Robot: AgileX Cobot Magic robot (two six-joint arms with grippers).
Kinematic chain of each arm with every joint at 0, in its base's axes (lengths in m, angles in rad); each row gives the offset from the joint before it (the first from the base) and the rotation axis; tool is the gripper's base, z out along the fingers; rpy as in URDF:
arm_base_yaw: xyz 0 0 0.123 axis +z
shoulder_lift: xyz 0 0 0 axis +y
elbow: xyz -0.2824 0 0.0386 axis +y
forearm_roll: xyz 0.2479 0 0.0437 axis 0.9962 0 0.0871
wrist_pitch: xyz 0 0 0 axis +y
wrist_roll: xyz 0.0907 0 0.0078 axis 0.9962 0 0.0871
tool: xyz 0 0 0 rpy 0 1.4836 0
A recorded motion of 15 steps. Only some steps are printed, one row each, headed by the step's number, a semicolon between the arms.
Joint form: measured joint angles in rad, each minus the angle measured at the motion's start. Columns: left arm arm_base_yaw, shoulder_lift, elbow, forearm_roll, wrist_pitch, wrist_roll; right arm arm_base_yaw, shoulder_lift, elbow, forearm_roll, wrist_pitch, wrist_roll.
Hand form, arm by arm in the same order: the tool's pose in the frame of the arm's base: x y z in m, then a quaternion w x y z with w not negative. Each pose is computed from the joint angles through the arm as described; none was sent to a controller.
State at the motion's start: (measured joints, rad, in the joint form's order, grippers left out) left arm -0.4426 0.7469 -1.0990 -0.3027 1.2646 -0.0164; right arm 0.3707 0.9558 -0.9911 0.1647 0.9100 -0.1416
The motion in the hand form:
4: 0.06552 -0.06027 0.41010 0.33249 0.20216 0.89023 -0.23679; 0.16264 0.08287 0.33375 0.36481 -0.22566 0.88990 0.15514
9: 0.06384 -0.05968 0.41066 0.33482 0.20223 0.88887 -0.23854; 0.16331 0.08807 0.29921 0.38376 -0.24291 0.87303 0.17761
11: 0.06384 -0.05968 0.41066 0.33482 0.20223 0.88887 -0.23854; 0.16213 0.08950 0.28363 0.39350 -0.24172 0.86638 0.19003
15: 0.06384 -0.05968 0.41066 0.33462 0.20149 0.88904 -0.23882; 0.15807 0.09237 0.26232 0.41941 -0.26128 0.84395 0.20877
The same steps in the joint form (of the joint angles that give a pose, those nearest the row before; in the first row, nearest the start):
4: 0.0001 -0.0403 0.0000 -0.0063 0.0001 -0.0087; 0.0000 -0.0056 0.1316 0.1214 -0.1174 -0.1028
9: 0.0002 -0.0464 0.0000 -0.0086 0.0000 -0.0091; 0.0000 -0.0056 0.2846 0.2843 -0.2925 -0.2901
11: 0.0002 -0.0464 0.0000 -0.0086 0.0000 -0.0091; 0.0000 -0.0056 0.3557 0.3910 -0.3717 -0.3931
15: 0.0002 -0.0464 0.0000 -0.0087 0.0000 -0.0108; 0.0000 -0.0056 0.4632 0.6840 -0.4756 -0.7244

